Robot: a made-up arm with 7 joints. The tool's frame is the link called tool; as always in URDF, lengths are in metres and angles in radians. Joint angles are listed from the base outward.
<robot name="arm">
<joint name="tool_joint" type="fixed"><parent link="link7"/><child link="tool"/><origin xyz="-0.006 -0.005 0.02" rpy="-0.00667 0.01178 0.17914"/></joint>
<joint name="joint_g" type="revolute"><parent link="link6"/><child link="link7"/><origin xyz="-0.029 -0.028 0.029" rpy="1.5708 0 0"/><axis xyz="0 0 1"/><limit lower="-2.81" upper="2.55"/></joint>
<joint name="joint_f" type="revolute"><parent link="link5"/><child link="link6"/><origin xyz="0.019 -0.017 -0.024" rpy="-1.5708 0 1.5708"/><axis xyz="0 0 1"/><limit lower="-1.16" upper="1.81"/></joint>
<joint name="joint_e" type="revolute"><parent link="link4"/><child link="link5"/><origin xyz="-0.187 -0.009 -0.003" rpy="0 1.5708 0"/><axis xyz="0 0 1"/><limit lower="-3.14" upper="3.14"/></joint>
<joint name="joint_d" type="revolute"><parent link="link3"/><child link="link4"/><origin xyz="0.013 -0.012 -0.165" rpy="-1.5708 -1.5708 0"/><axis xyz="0 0 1"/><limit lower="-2.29" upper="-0.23"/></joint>
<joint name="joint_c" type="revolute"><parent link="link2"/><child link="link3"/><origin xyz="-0.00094 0.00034 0.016" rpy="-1.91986 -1.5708 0"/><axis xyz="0 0 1"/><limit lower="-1.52" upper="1.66"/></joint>
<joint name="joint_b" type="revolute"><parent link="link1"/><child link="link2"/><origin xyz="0.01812 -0.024 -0.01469" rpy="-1.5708 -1.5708 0"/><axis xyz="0 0 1"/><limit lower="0.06" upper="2.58"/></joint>
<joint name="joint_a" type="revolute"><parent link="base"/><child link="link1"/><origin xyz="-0.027 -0.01 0.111" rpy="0 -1.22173 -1.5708"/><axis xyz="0 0 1"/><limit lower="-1.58" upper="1.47"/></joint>
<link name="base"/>
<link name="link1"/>
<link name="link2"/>
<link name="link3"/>
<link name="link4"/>
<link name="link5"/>
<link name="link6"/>
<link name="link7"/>
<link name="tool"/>
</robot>
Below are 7 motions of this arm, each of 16 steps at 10 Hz.
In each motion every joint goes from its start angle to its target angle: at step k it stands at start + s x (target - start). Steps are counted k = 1, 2, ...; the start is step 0. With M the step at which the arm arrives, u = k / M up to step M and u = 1 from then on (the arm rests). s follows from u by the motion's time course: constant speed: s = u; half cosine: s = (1 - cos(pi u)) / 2; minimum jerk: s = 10 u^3 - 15 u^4 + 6 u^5.
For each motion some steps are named. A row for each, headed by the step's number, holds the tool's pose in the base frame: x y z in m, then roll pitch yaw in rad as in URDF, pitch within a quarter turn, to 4 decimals.
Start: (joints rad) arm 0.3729 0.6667 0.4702 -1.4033 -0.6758 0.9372 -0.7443
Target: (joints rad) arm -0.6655 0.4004 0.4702 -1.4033 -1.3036 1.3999 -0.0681
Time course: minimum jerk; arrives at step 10
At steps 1, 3, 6, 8, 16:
1: 0.0532 0.1554 -0.0259 1.3434 0.5979 -0.1282
3: 0.0846 0.1418 -0.0186 1.4104 0.4091 -0.0610
6: 0.1757 0.0832 0.0398 1.5073 -0.2784 0.0746
8: 0.2055 0.0480 0.0862 1.4992 -0.6416 0.1425
16: 0.2102 0.0397 0.0978 1.4897 -0.7238 0.1630

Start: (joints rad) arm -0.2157 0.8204 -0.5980 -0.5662 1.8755 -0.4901 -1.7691
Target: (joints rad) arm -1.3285 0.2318 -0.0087 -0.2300 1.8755 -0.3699 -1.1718
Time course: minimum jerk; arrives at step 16
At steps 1, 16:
1: 0.0767 0.1104 -0.1799 1.2245 -0.3490 -0.6547
16: 0.2839 -0.1298 0.0334 -1.4838 -1.0296 1.7489

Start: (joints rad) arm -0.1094 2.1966 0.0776 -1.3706 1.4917 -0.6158 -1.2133
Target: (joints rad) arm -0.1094 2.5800 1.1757 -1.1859 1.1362 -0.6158 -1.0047
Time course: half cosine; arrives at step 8
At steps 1, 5, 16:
1: 0.1656 0.1885 0.2309 2.3583 0.3083 -1.7243
5: 0.1211 0.0721 0.3988 2.9154 0.7615 -1.8057
16: 0.0698 0.0090 0.4444 -3.0795 0.9484 -1.7922

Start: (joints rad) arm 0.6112 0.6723 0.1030 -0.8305 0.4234 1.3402 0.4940
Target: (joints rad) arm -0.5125 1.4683 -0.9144 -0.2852 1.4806 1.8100 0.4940
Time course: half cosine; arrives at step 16
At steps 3, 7, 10, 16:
3: -0.0293 0.1697 -0.1146 0.9626 0.2241 1.4100
7: 0.0437 0.2147 -0.0817 0.9357 0.1957 1.4464
10: 0.0893 0.2599 -0.0124 0.8560 0.0913 1.5695
16: 0.0939 0.3008 0.0943 0.6318 0.0033 1.7900

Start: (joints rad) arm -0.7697 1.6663 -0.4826 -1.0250 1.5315 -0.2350 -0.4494
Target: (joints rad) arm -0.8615 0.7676 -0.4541 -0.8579 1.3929 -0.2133 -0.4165
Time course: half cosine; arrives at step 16
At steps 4, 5, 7, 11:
4: 0.1850 0.1984 0.0910 2.6876 -1.0500 -2.3256
5: 0.1941 0.1885 0.0782 2.7362 -1.0900 -2.4025
7: 0.2137 0.1607 0.0490 2.8915 -1.1770 -2.6269
11: 0.2428 0.0861 -0.0031 -2.8054 -1.2878 2.9166

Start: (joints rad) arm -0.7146 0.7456 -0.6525 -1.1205 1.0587 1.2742 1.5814
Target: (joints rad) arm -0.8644 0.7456 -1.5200 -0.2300 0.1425 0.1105 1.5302
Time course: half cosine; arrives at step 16
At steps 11, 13, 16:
11: 0.1843 0.1185 -0.0680 -0.0713 -0.9440 0.7568
13: 0.1798 0.1455 -0.0576 0.2310 -0.9970 0.3352
16: 0.1786 0.1607 -0.0471 0.4289 -0.9726 0.0669

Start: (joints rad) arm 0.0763 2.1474 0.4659 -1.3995 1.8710 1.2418 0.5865
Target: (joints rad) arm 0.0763 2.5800 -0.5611 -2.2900 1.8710 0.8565 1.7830
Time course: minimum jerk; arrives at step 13
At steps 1, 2, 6, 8, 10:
1: 0.1302 0.1066 0.2918 -0.3924 -0.6813 0.8334
2: 0.1328 0.1038 0.2877 -0.3761 -0.6691 0.8380
6: 0.1471 0.0799 0.2108 -0.1387 -0.4816 1.0098
8: 0.1248 0.0809 0.1611 0.0136 -0.3863 1.2409
10: 0.0948 0.0842 0.1346 0.1195 -0.3539 1.4698

